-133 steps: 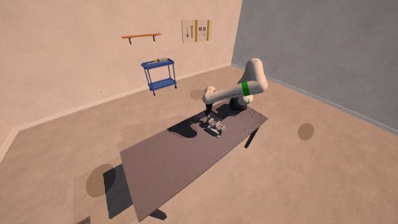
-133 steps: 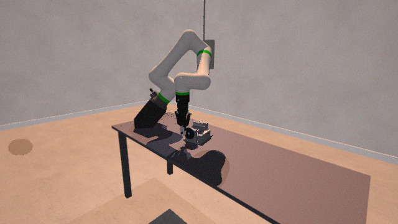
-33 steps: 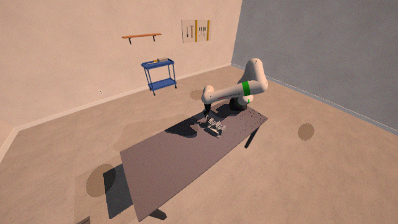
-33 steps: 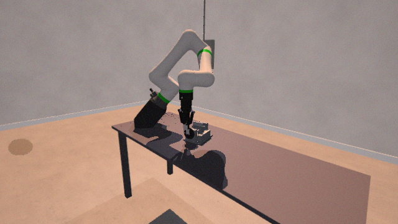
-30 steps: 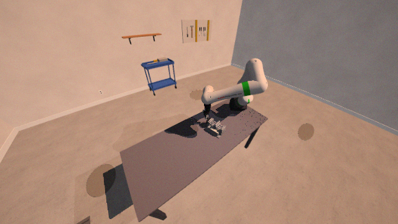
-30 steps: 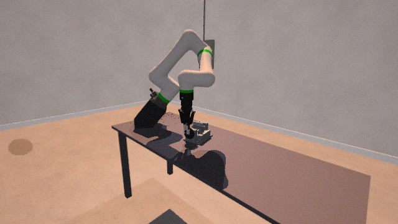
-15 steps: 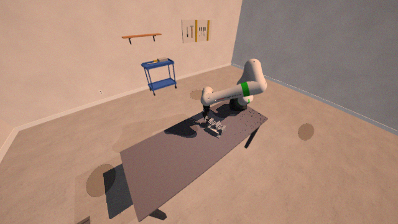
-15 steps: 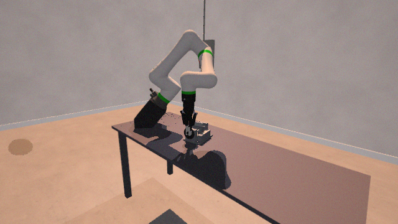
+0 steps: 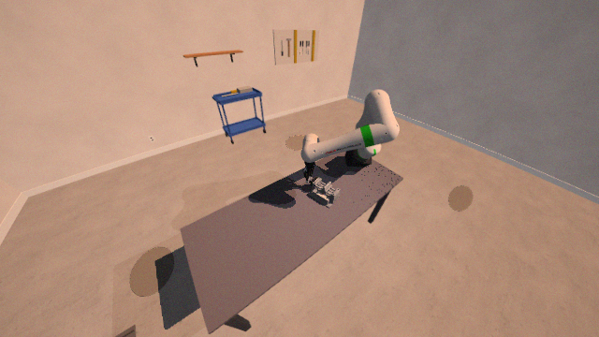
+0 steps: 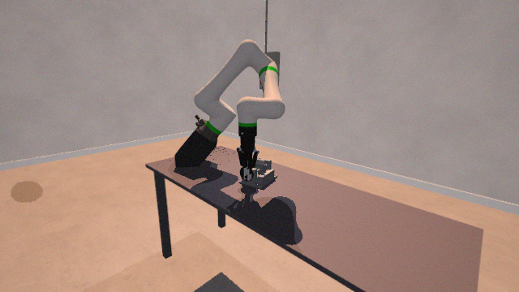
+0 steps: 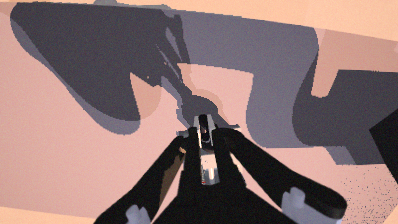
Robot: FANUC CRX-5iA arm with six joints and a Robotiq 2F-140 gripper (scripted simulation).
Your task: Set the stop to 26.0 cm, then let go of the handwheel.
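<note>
Right now my hand is 2 cm above the handwheel, 1 cm to the right of it and 1 cm past it. From my hand the other things lie so: grey stop fixture (14 cm to the left, 7 cm behind).
</note>
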